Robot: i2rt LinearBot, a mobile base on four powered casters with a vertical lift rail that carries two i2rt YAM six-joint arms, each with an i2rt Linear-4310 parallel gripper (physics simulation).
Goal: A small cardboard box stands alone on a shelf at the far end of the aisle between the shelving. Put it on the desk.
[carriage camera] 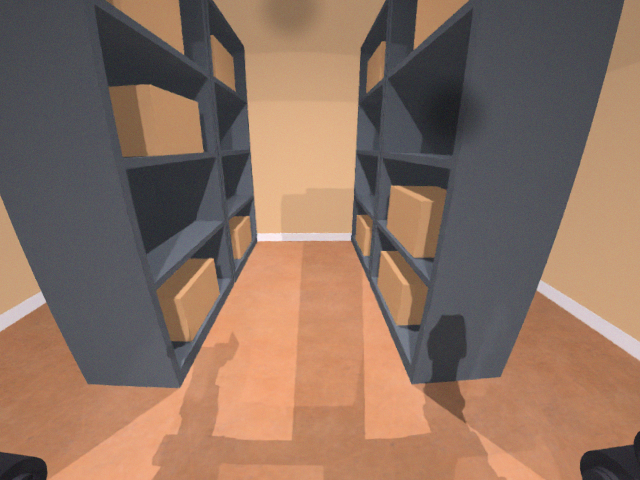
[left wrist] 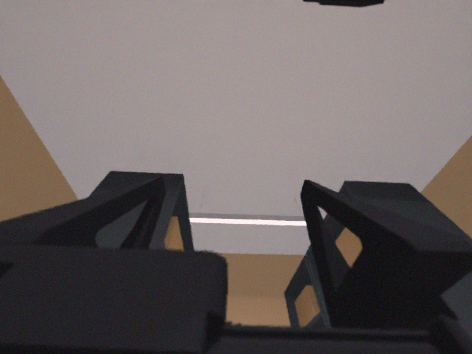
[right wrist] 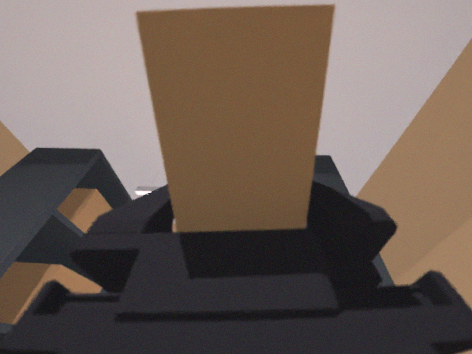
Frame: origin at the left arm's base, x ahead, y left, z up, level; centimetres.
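Seen in the pictures: left gripper, between the fingertips: (left wrist: 232, 185).
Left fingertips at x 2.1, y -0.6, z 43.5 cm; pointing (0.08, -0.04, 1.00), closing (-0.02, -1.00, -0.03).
Observation:
Offsets run from my left fingertips to a thing's top centre.
A small cardboard box {dx -1.8, dy -64.2, dz +2.6 cm} (right wrist: 242, 120) stands up between the fingers of my right gripper (right wrist: 237, 172) in the right wrist view. The gripper is shut on it, and the box's plain brown face fills the middle of that view. My left gripper (left wrist: 232, 185) is open in the left wrist view, its two fingers wide apart with nothing between them. The carriage camera shows dark parts of the arms at both bottom corners; the grippers and the held box do not show there. The desk does not show in any view.
Tall grey shelving (carriage camera: 56, 206) (carriage camera: 509, 206) stands at both sides of the aisle, its near ends a little ahead. Larger cardboard boxes {dx +117.2, dy +47.7, dz +22.3 cm} (carriage camera: 173, 124) {dx +116.4, dy -92.1, dz -23.4 cm} (carriage camera: 408, 222) sit on several shelves. The back wall (carriage camera: 302, 144) closes the far end. Side walls stand beyond the shelving.

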